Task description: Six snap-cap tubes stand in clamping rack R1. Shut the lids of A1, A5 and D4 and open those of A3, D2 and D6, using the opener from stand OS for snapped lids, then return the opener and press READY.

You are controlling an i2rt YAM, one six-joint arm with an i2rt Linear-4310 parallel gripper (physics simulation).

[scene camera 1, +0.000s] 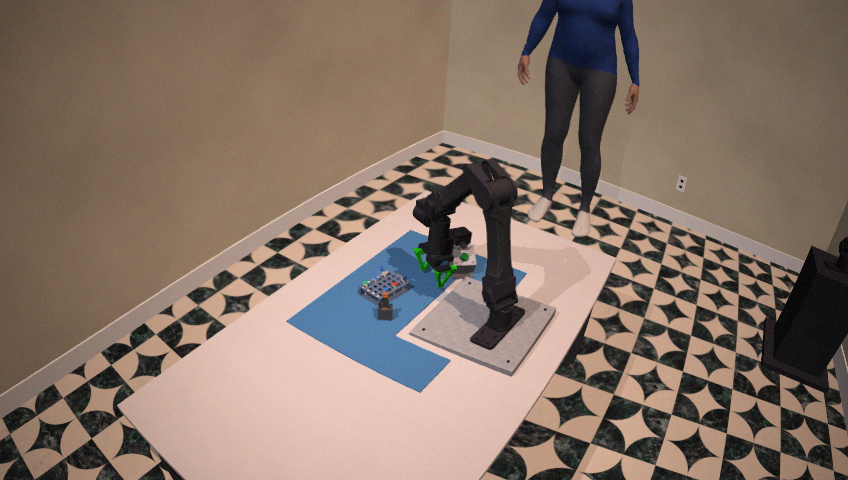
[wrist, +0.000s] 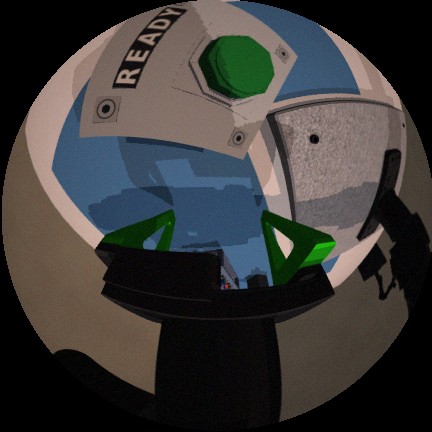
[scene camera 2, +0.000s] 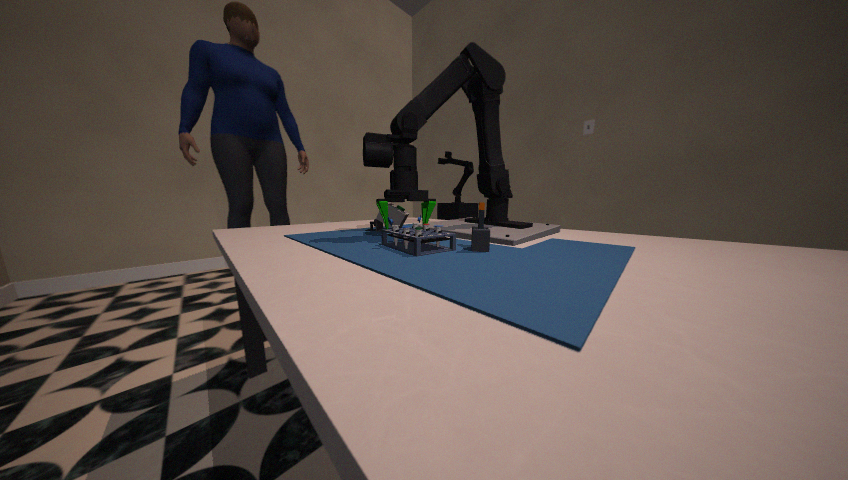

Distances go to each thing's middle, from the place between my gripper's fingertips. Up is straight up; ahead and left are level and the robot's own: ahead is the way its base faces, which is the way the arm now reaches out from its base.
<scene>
Right now my hand is 120 mm to the left of the READY button box (wrist: 208, 80), 30 mm below it and 30 mm past it.
</scene>
